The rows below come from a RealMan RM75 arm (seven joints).
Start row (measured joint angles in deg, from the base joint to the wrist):
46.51, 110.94, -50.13, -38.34, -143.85, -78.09, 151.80
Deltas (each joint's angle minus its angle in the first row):
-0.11, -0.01, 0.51, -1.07, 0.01, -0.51, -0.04
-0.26, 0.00, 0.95, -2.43, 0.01, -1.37, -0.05
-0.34, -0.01, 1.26, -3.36, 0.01, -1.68, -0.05
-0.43, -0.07, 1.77, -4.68, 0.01, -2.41, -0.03
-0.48, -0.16, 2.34, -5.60, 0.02, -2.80, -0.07
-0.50, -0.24, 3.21, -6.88, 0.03, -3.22, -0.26
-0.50, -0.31, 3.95, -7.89, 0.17, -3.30, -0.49
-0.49, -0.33, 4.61, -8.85, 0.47, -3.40, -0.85
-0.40, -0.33, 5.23, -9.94, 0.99, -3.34, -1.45
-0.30, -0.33, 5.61, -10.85, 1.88, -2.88, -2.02
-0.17, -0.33, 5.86, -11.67, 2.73, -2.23, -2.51
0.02, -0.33, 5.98, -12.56, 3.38, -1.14, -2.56
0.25, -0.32, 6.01, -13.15, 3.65, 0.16, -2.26
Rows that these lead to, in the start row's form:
46.40, 110.93, -49.62, -39.41, -143.84, -78.60, 151.76
46.25, 110.94, -49.18, -40.77, -143.84, -79.46, 151.75
46.17, 110.93, -48.87, -41.70, -143.84, -79.77, 151.75
46.08, 110.87, -48.36, -43.02, -143.84, -80.50, 151.77
46.03, 110.78, -47.79, -43.94, -143.83, -80.89, 151.73
46.01, 110.70, -46.92, -45.22, -143.82, -81.31, 151.54
46.01, 110.63, -46.18, -46.23, -143.68, -81.39, 151.31
46.02, 110.61, -45.52, -47.19, -143.38, -81.49, 150.95
46.11, 110.61, -44.90, -48.28, -142.86, -81.43, 150.35
46.21, 110.61, -44.52, -49.19, -141.97, -80.97, 149.78
46.34, 110.61, -44.27, -50.01, -141.12, -80.32, 149.29
46.53, 110.61, -44.15, -50.90, -140.47, -79.23, 149.24
46.76, 110.62, -44.12, -51.49, -140.20, -77.93, 149.54

